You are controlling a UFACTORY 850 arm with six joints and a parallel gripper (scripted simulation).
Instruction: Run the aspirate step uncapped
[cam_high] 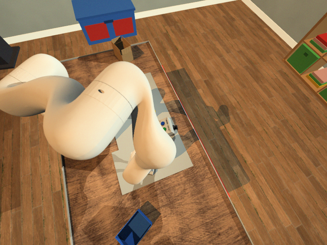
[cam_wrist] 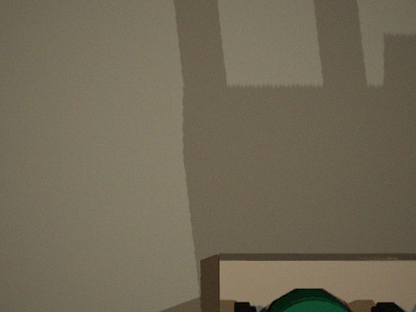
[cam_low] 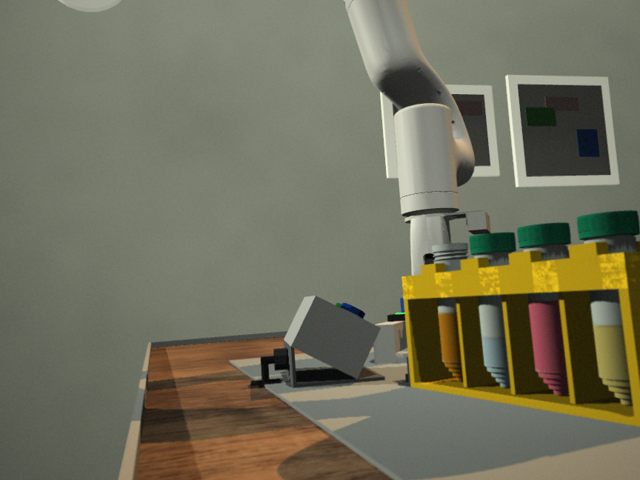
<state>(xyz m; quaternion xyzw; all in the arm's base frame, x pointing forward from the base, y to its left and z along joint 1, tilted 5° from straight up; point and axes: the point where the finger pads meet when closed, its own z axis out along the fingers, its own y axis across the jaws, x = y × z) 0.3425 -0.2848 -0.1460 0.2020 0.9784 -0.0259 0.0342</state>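
The green cap lies 20 mm below my hand. From my hand the other things lie so: blue cycle key 160 mm ahead, 260 mm to the left, 30 mm above; grey key housing 180 mm ahead, 240 mm to the left, 20 mm above; green key 160 mm ahead, 220 mm to the left, 30 mm above.
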